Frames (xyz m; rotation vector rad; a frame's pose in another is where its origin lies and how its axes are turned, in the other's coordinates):
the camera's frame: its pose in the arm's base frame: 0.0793 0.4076 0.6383 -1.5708 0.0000 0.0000
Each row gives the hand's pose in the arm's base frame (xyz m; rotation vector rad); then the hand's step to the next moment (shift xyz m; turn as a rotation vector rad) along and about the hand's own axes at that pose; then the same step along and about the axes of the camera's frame.
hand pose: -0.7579 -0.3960 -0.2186 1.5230 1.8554 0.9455
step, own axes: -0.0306 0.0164 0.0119 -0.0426 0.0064 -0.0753
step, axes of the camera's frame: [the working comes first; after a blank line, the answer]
step, axes of the arm's base frame: 0.0252 -0.0261 0.0055 -0.0465 -0.0540 0.0495

0.0252 -0.0055 -0.0261 -0.0465 -0.0495 -0.0540
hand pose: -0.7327 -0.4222 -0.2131 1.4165 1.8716 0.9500
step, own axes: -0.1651 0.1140 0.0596 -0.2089 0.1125 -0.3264
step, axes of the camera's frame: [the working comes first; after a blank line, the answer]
step, axes of the arm's base frame: 0.1506 -0.1288 0.0672 -0.1499 -0.2427 0.2854

0.1506 -0.0672 -0.1288 -0.1499 -0.2854 -0.2427
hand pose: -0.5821 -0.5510 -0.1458 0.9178 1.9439 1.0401
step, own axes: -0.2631 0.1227 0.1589 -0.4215 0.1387 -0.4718
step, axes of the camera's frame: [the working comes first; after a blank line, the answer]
step, axes of the arm's base frame: 0.2890 -0.1140 0.1141 -0.1659 -0.4611 0.4236

0.2890 -0.1141 -0.1140 -0.1659 -0.4236 -0.4611
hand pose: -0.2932 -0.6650 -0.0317 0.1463 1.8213 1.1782
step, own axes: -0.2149 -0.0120 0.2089 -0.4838 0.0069 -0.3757
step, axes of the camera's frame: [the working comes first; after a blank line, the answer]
step, axes of the arm's base frame: 0.2807 0.0158 0.1044 -0.0121 -0.5015 0.3516

0.2807 -0.1044 0.0158 -0.0121 -0.3516 -0.5015
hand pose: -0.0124 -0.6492 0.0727 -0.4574 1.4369 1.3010
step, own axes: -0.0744 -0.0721 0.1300 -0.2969 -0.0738 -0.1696
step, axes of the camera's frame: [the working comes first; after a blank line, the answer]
step, axes of the arm's base frame: 0.1428 0.0631 0.0570 0.0846 -0.2798 0.1921

0.1428 -0.0570 0.0631 0.0846 -0.1921 -0.2798
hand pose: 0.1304 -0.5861 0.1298 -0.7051 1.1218 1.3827
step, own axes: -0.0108 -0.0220 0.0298 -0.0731 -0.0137 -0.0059
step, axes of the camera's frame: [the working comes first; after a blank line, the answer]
step, axes of the arm's base frame: 0.0288 0.0203 0.0157 0.0235 -0.0356 0.0612

0.0288 -0.0157 0.0203 0.0235 -0.0612 -0.0356
